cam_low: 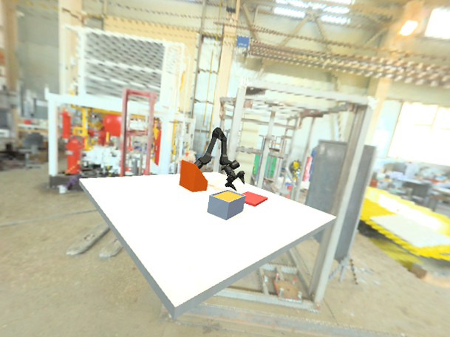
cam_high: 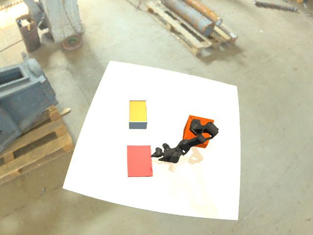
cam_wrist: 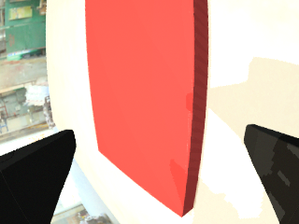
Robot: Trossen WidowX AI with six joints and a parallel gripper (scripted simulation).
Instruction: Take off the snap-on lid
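The red lid is 10 cm ahead of my gripper tip, 2 cm to the left of it and 5 cm below it. Round my gripper tip: storage box (18 cm ahead, 34 cm to the right, 1 cm below).
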